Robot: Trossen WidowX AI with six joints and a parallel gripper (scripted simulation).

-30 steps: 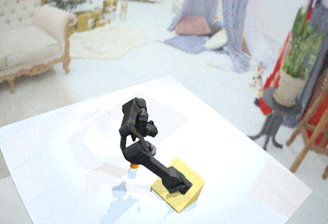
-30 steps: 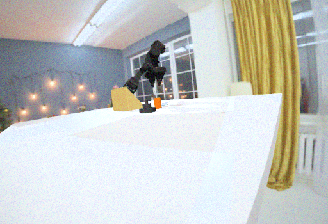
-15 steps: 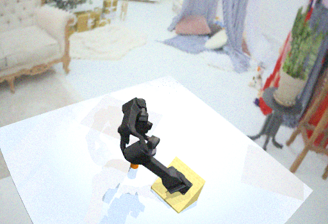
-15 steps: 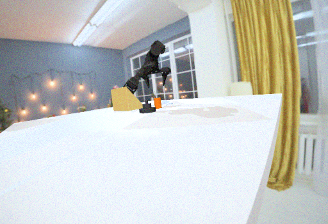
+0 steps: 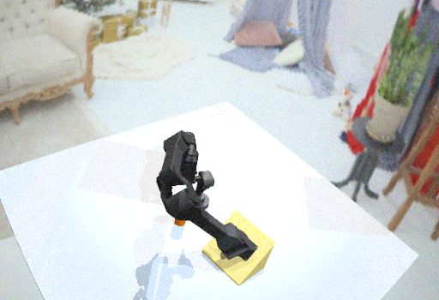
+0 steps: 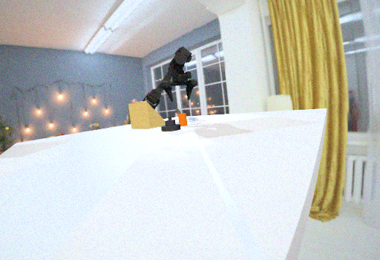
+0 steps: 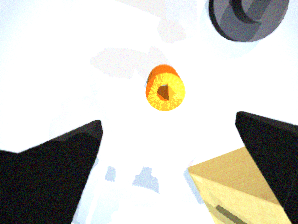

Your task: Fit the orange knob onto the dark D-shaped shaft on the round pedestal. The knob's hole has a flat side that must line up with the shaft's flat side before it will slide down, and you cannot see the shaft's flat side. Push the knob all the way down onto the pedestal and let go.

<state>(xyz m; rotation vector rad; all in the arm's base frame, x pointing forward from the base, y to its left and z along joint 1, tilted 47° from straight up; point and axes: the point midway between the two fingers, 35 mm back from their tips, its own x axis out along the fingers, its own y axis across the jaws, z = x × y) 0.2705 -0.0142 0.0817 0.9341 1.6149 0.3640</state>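
The orange knob lies 10 cm below my gripper tip. Also, from my gripper tip: pedestal (4 cm ahead, 12 cm to the right, 9 cm below).
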